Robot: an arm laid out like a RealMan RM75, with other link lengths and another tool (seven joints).
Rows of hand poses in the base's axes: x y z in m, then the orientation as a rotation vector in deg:
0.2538 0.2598 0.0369 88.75 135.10 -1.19
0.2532 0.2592 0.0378 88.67 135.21 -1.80
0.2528 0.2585 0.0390 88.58 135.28 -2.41
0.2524 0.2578 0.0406 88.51 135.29 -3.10
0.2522 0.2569 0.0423 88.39 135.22 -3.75
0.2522 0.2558 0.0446 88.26 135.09 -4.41
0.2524 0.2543 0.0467 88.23 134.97 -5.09
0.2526 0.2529 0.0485 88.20 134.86 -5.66
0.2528 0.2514 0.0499 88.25 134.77 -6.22
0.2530 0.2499 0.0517 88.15 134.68 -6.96
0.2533 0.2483 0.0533 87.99 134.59 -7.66
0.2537 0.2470 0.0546 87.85 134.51 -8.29
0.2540 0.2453 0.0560 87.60 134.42 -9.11
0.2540 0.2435 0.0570 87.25 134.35 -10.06
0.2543 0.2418 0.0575 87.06 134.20 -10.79
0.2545 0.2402 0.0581 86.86 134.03 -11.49
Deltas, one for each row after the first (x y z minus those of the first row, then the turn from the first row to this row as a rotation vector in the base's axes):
-0.0006 -0.0006 0.0009 -0.33 0.28 0.02
-0.0010 -0.0013 0.0021 -0.69 0.54 0.03
-0.0014 -0.0020 0.0037 -1.10 0.79 0.00
-0.0016 -0.0029 0.0054 -1.55 0.94 -0.03
-0.0016 -0.0040 0.0077 -2.02 1.06 -0.08
-0.0014 -0.0055 0.0098 -2.47 1.23 -0.18
-0.0012 -0.0069 0.0116 -2.85 1.37 -0.27
-0.0010 -0.0084 0.0130 -3.18 1.56 -0.40
-0.0008 -0.0099 0.0148 -3.67 1.75 -0.45
-0.0005 -0.0115 0.0164 -4.16 1.92 -0.47
-0.0001 -0.0128 0.0177 -4.60 2.07 -0.49
0.0002 -0.0145 0.0191 -5.19 2.25 -0.47
0.0002 -0.0163 0.0201 -5.88 2.46 -0.40
0.0005 -0.0180 0.0206 -6.42 2.60 -0.43
0.0007 -0.0196 0.0212 -6.95 2.70 -0.46

